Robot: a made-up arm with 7 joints. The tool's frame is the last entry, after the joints.
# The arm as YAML. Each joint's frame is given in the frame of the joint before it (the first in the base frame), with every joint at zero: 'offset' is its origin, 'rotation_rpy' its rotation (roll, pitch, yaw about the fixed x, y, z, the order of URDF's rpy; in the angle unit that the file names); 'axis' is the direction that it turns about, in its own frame. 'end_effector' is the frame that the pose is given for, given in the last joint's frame.
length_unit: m
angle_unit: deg
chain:
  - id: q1
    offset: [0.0, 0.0, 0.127]
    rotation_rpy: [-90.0, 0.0, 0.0]
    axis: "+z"
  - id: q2
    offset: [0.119, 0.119, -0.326]
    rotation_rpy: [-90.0, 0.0, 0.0]
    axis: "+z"
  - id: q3
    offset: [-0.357, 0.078, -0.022]
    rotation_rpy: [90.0, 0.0, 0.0]
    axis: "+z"
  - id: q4
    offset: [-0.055, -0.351, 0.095]
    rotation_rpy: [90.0, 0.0, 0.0]
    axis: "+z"
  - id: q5
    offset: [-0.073, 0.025, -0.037]
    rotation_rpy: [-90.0, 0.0, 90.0]
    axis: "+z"
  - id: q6
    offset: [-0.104, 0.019, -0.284]
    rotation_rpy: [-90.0, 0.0, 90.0]
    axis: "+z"
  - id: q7
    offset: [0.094, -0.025, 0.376]
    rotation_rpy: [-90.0, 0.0, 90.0]
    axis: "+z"
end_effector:
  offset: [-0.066, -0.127, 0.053]
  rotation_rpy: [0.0, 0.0, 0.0]
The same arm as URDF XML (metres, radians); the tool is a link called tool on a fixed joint. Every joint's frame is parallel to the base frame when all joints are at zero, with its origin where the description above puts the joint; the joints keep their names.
<robot name="arm">
  <joint name="tool_joint" type="fixed">
    <parent link="link7"/>
    <child link="tool"/>
    <origin xyz="-0.066 -0.127 0.053" rpy="0 0 0"/>
  </joint>
  <joint name="q7" type="continuous">
    <parent link="link6"/>
    <child link="link7"/>
    <origin xyz="-0.025 -0.376 -0.094" rpy="0 0 0"/>
    <axis xyz="0 0 1"/>
  </joint>
  <joint name="q6" type="continuous">
    <parent link="link5"/>
    <child link="link6"/>
    <origin xyz="0.284 -0.104 -0.019" rpy="0 0 0"/>
    <axis xyz="0 -1 0"/>
  </joint>
  <joint name="q5" type="continuous">
    <parent link="link4"/>
    <child link="link5"/>
    <origin xyz="-0.073 0.025 -0.037" rpy="0 0 0"/>
    <axis xyz="-1 0 0"/>
  </joint>
  <joint name="q4" type="continuous">
    <parent link="link3"/>
    <child link="link4"/>
    <origin xyz="-0.055 0.095 0.351" rpy="0 0 0"/>
    <axis xyz="0 0 1"/>
  </joint>
  <joint name="q3" type="continuous">
    <parent link="link2"/>
    <child link="link3"/>
    <origin xyz="-0.357 -0.078 0.022" rpy="0 0 0"/>
    <axis xyz="0 1 0"/>
  </joint>
  <joint name="q2" type="continuous">
    <parent link="link1"/>
    <child link="link2"/>
    <origin xyz="0.119 -0.326 -0.119" rpy="0 0 0"/>
    <axis xyz="0 0 -1"/>
  </joint>
  <joint name="q1" type="continuous">
    <parent link="base"/>
    <child link="link1"/>
    <origin xyz="0 0 0.127" rpy="0 0 0"/>
    <axis xyz="0 1 0"/>
  </joint>
  <link name="base"/>
  <link name="link1"/>
  <link name="link2"/>
  <link name="link3"/>
  <link name="link4"/>
  <link name="link5"/>
  <link name="link6"/>
  <link name="link7"/>
  <link name="tool"/>
</robot>

